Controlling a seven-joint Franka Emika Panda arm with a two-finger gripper.
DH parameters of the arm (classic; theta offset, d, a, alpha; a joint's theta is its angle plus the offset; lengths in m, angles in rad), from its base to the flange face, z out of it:
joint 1: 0 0.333 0 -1.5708
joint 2: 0 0 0 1.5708
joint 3: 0 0.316 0.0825 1.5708
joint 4: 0 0 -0.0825 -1.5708
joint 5: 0 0.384 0 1.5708
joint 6: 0 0 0.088 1.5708
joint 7: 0 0.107 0 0
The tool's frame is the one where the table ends.
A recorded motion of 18 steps. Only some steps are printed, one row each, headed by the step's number.
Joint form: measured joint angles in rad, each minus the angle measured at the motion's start. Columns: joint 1, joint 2, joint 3, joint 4, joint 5, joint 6, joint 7.
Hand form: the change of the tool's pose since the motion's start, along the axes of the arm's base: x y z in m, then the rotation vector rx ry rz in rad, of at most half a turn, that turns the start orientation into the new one. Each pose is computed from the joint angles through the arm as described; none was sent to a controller.
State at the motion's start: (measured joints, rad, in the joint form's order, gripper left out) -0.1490 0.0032 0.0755 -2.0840 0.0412 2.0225 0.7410
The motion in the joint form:
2: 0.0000 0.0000 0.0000 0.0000 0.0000 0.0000 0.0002
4: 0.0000 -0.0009 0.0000 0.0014 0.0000 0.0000 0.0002
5: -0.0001 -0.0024 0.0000 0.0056 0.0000 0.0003 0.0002
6: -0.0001 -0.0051 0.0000 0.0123 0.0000 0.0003 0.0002
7: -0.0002 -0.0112 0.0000 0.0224 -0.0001 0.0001 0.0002
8: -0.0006 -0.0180 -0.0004 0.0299 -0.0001 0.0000 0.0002
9: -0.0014 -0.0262 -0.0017 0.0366 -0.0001 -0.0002 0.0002
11: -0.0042 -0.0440 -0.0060 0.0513 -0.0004 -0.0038 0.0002
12: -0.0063 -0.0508 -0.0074 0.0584 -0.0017 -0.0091 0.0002
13: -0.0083 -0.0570 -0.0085 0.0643 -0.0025 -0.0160 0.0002
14: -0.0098 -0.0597 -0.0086 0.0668 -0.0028 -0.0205 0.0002
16: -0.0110 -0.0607 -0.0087 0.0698 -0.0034 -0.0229 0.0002
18: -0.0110 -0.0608 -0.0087 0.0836 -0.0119 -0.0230 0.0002
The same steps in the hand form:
2: 0.0000 0.0000 0.0000 0.0000 0.0000 -0.0002
4: 0.0002 0.0000 0.0011 -0.0002 -0.0023 -0.0002
5: 0.0011 -0.0001 0.0039 -0.0008 -0.0082 -0.0003
6: 0.0024 -0.0002 0.0084 -0.0017 -0.0176 -0.0003
7: 0.0039 -0.0003 0.0163 -0.0034 -0.0335 -0.0004
8: 0.0048 -0.0008 0.0235 -0.0050 -0.0476 -0.0011
9: 0.0051 -0.0019 0.0311 -0.0067 -0.0622 -0.0032
11: 0.0051 -0.0056 0.0474 -0.0105 -0.0908 -0.0100
12: 0.0048 -0.0075 0.0539 -0.0129 -0.0993 -0.0127
13: 0.0041 -0.0090 0.0595 -0.0144 -0.1043 -0.0152
14: 0.0036 -0.0098 0.0617 -0.0149 -0.1050 -0.0165
16: 0.0037 -0.0106 0.0635 -0.0157 -0.1065 -0.0175
18: 0.0059 -0.0113 0.0702 -0.0245 -0.1196 -0.0139

